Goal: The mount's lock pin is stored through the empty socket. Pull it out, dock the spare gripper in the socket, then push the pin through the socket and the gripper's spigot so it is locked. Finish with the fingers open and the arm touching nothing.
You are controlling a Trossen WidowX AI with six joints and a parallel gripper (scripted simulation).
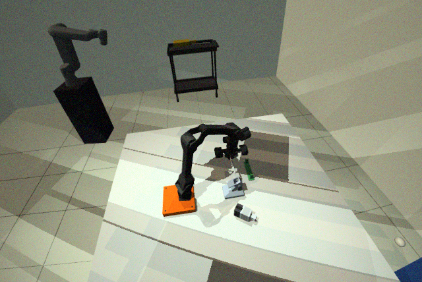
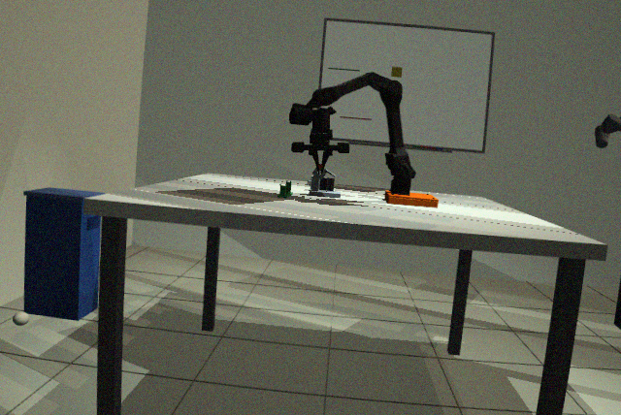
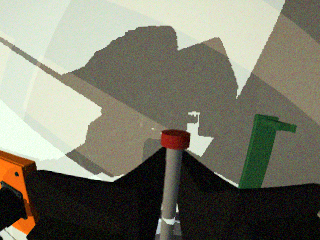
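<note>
The green bracket is 12 cm ahead of my gripper tip, 6 cm below it and 3 cm to the right of it. Also, from my gripper tip: socket (16 cm to the right, 3 cm below, 1 cm ahead); then spare gripper (32 cm to the right, 6 cm below, 5 cm ahead).
</note>
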